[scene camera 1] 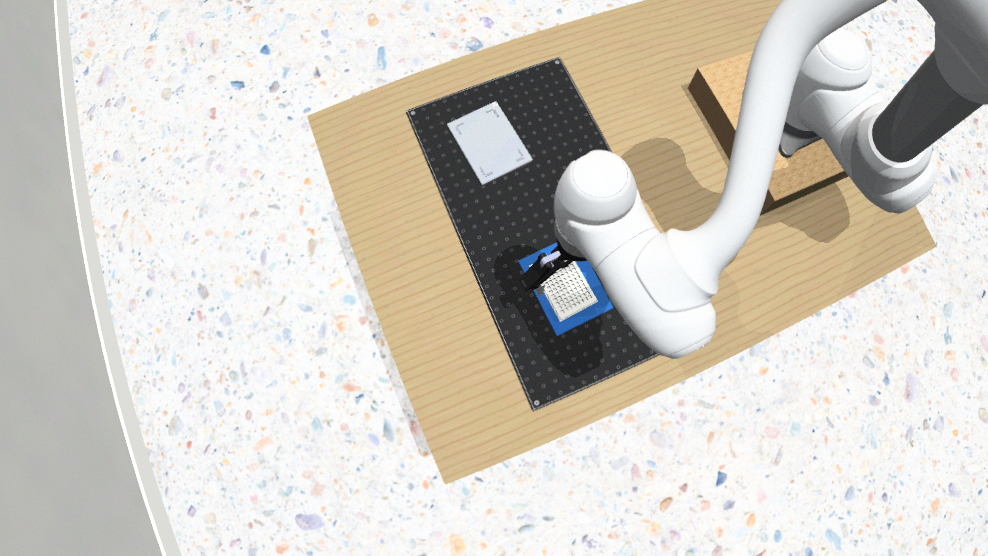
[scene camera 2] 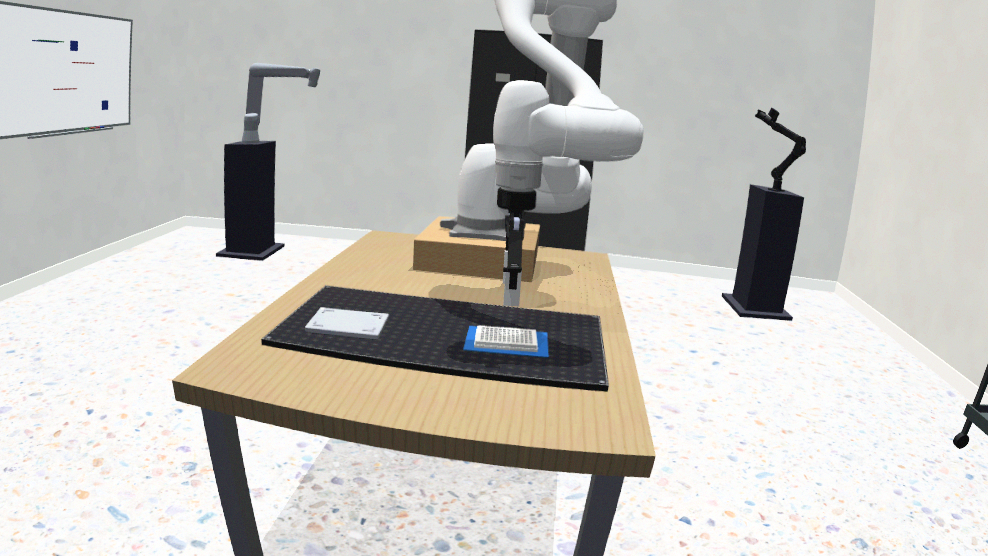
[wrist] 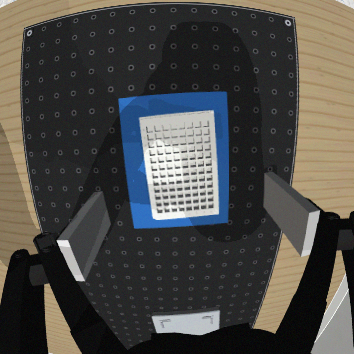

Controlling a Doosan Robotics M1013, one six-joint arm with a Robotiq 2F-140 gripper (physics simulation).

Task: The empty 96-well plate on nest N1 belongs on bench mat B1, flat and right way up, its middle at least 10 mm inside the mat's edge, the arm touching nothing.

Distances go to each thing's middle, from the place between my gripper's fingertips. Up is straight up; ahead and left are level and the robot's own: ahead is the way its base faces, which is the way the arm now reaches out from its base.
Scene:
My gripper is now 100 mm above the white 96-well plate [scene camera 1: 567, 291]. Also, from my hand: light grey nest [scene camera 1: 487, 141] 340 mm to the right, 100 mm below; then blue bench mat [scene camera 1: 603, 304] 110 mm below, 10 mm behind.

